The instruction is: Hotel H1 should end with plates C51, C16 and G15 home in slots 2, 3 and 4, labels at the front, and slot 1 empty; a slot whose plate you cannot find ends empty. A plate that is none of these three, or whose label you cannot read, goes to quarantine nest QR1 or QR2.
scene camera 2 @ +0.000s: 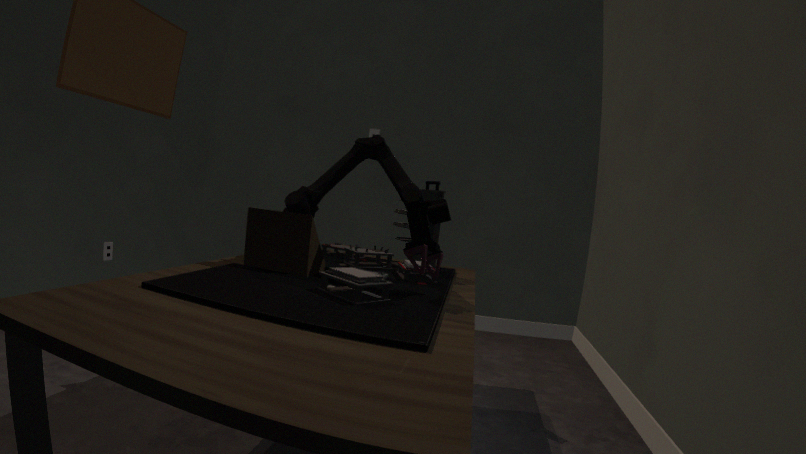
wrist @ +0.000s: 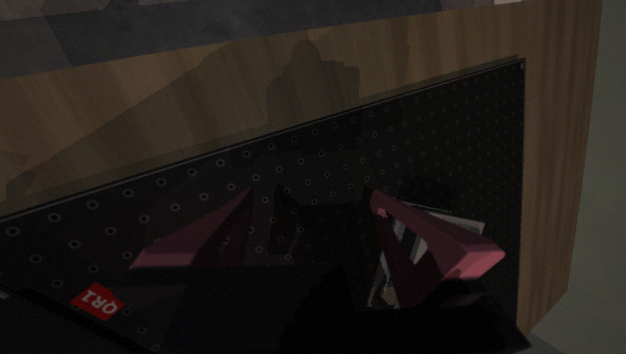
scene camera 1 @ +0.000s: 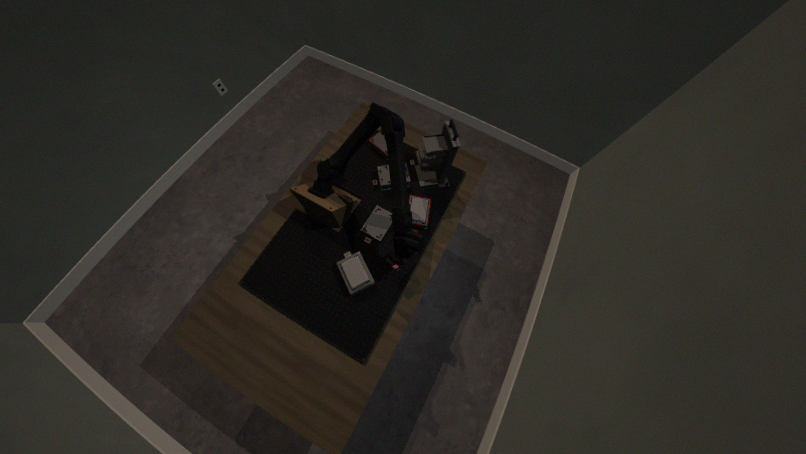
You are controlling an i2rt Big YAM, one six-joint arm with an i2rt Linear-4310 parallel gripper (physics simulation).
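Pixels of known places: gripper, fingertip midpoint: (scene camera 2: 428,276) (wrist: 314,194) (scene camera 1: 403,265); arm's base, link origin: (scene camera 2: 281,234) (scene camera 1: 321,192).
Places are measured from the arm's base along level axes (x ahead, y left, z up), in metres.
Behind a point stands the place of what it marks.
Observation:
My gripper (scene camera 1: 395,266) {y -0.161, x 0.514, z -0.046 m} (scene camera 2: 425,275) {y -0.161, x 0.514, z -0.046 m} (wrist: 314,194) {y -0.161, x 0.514, z -0.046 m} is open and empty, with its pink fingers pointing down low over the front part of the black board. The dark hotel tower (scene camera 1: 452,135) {y 0.411, x 0.491, z 0.224 m} (scene camera 2: 432,195) {y 0.388, x 0.491, z 0.201 m} stands at the far end; in scene camera 2 the arm partly hides it, and slot contents are unclear. A pale plate (scene camera 1: 419,208) {y 0.146, x 0.473, z -0.052 m} lies in the red-edged nest beside the gripper. The red QR1 label (wrist: 97,301) {y 0.040, x 0.497, z -0.106 m} shows at the lower left of the wrist view. Another pale plate (scene camera 1: 356,271) {y -0.274, x 0.328, z -0.042 m} (scene camera 2: 356,274) {y -0.313, x 0.329, z -0.042 m} sits on a raised stand. Plate labels are too dark to read.
A grey-white holder (scene camera 1: 376,223) {y -0.006, x 0.300, z -0.094 m} lies between arm base and gripper. A white fixture (scene camera 1: 384,177) {y 0.234, x 0.235, z -0.047 m} and another red-edged nest (scene camera 1: 378,140) {y 0.458, x 0.092, z -0.066 m} stand farther back, partly behind the arm. The wooden base block (scene camera 1: 327,209) {y -0.094, x 0.111, z 0.083 m} (scene camera 2: 279,242) {y -0.086, x 0.028, z -0.017 m} stands at the board's rear edge.

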